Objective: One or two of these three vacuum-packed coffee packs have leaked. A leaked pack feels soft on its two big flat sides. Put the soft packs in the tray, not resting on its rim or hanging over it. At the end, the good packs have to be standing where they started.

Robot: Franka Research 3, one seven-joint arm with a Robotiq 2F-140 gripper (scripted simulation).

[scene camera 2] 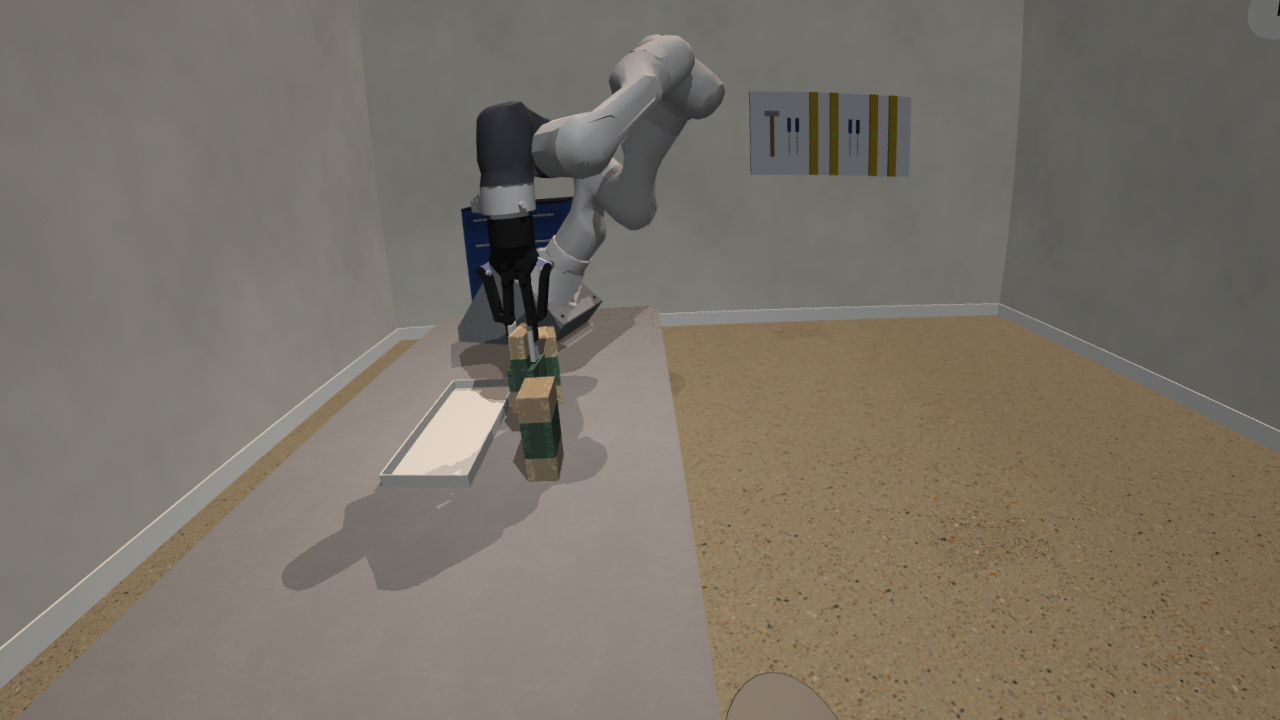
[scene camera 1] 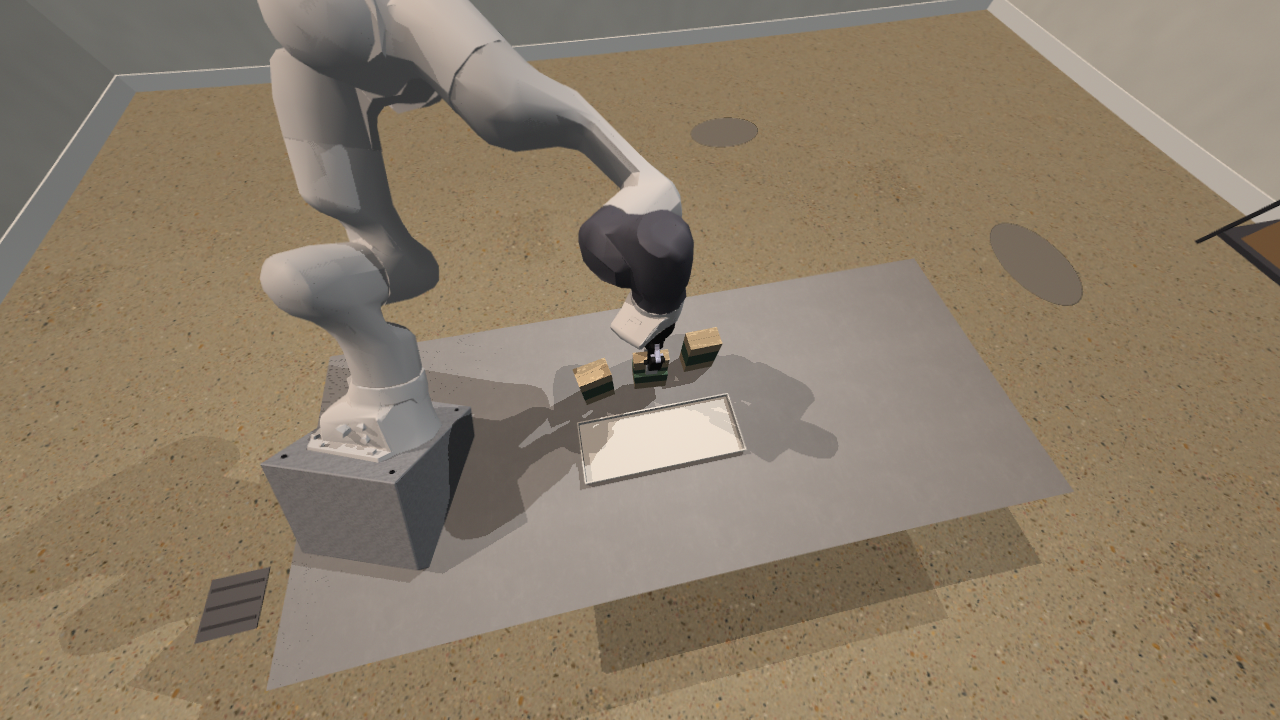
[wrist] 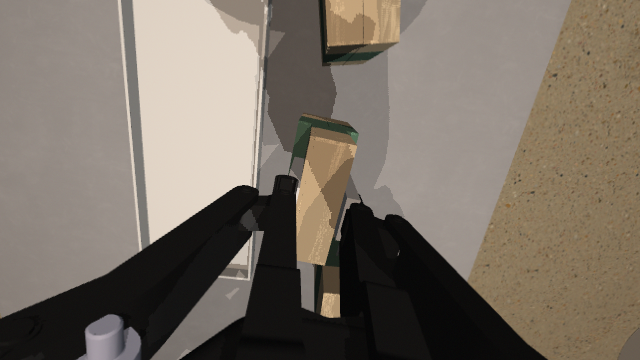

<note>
The pictures show: the gripper and a white tray.
The gripper shows as well in scene camera 1 and in the wrist view.
</note>
